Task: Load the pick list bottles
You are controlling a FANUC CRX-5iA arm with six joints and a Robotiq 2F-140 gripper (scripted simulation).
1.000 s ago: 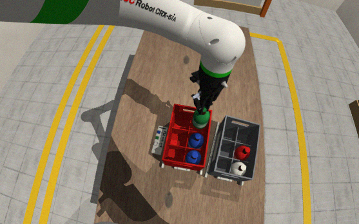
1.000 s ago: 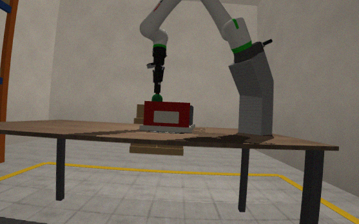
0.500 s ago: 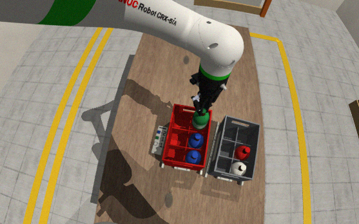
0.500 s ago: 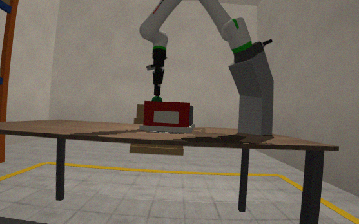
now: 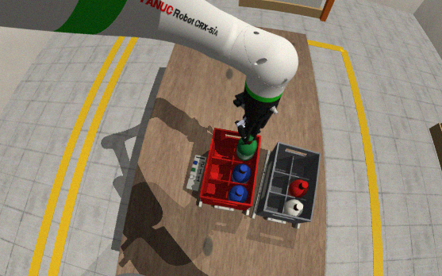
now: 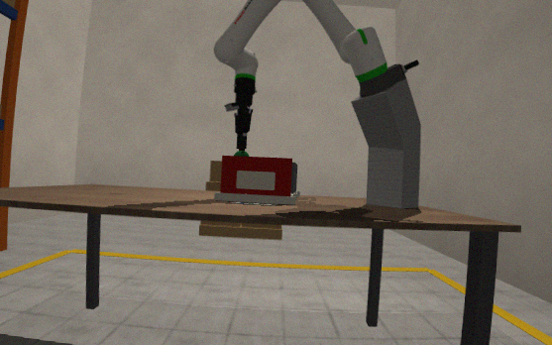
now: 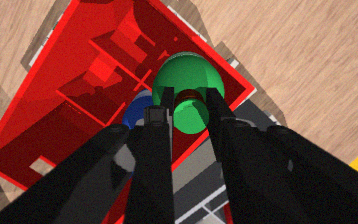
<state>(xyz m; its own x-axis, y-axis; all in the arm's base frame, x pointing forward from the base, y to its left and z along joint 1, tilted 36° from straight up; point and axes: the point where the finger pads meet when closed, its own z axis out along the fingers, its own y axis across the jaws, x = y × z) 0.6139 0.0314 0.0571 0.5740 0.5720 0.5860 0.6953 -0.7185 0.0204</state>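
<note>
Now: the green-label bottle 80 mm below my hand. The rest, counted from my hand: grey crate (220 mm to the right, 170 mm below, 70 mm behind); red crate (170 mm below, 100 mm behind, 20 mm to the left); blue-label bottle (160 mm below, 90 mm behind, 20 mm to the right).
</note>
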